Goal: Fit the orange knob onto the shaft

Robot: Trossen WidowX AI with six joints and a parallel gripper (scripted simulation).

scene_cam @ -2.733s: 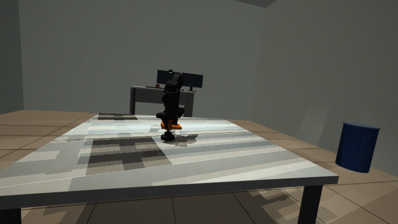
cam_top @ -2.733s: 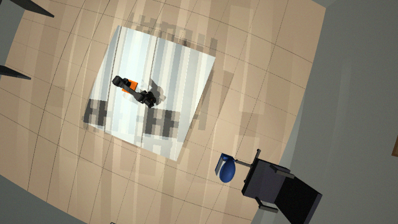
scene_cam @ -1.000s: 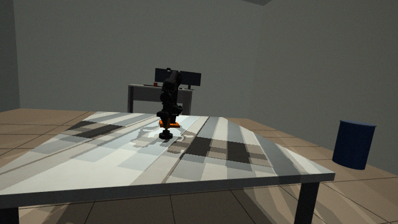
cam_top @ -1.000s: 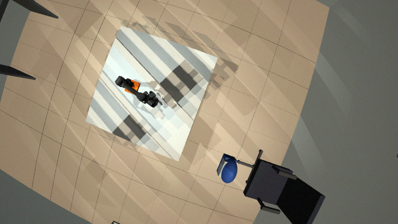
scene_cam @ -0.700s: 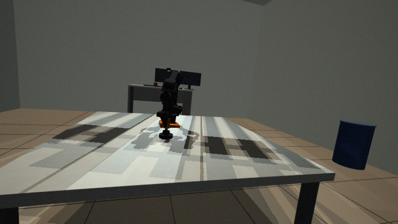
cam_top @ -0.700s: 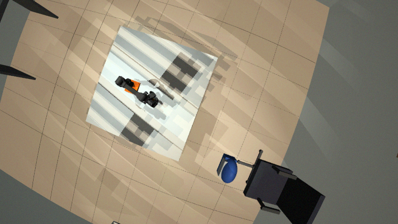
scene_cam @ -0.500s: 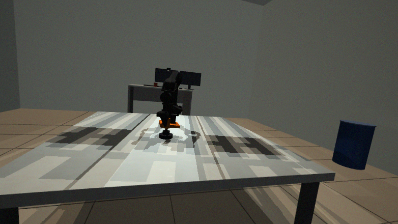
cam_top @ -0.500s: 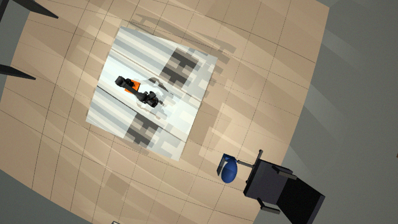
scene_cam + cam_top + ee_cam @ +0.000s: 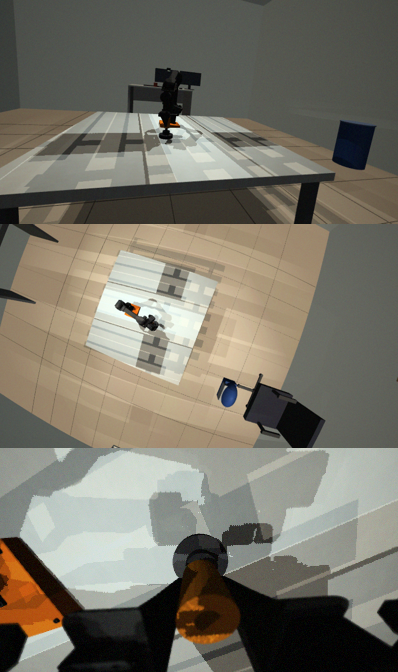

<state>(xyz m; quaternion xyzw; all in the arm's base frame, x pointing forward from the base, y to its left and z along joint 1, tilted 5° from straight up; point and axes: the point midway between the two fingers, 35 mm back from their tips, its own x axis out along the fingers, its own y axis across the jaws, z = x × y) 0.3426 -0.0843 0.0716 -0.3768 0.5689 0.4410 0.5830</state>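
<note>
The orange knob is 20 mm above my gripper tip. From my gripper tip the other things lie so: round dark pedestal 40 mm below.
</note>
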